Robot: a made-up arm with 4 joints.
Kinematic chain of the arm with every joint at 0, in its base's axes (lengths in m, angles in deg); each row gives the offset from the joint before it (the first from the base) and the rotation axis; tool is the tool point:
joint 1: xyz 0 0 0.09 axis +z
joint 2: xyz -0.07 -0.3 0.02 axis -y
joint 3: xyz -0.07 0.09 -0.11 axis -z
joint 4: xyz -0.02 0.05 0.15 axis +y
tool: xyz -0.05 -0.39 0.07
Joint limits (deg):
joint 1: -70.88..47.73
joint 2: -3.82..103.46
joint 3: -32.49..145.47
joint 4: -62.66..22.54
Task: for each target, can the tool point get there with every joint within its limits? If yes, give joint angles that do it. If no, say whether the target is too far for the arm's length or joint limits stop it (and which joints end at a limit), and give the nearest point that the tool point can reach.
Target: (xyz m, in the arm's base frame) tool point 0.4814 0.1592 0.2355
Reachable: no: joint limits stop it (at a limit: joint 1, joint 2, joint 3) | nearest point 0.0429 0.2715 0.1769 | short by 0.456 m
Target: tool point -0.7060 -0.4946 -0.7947
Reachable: no: too far | nearest point -0.3650 -0.2557 -0.2455 | short by 0.689 m
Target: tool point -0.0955 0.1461 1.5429
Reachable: no: too far | nearest point -0.1673 0.2560 0.2489 | short by 1.301 m
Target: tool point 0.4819 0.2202 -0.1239
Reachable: no: joint limits stop it (at a limit: joint 1, joint 2, joint 3) | nearest point 0.1012 0.1055 -0.0695 | short by 0.401 m
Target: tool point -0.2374 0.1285 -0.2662
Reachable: yes | joints -53.09 71.25 88.57 -51.10
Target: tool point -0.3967 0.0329 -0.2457
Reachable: yes | joints -44.42 64.77 65.99 -39.55
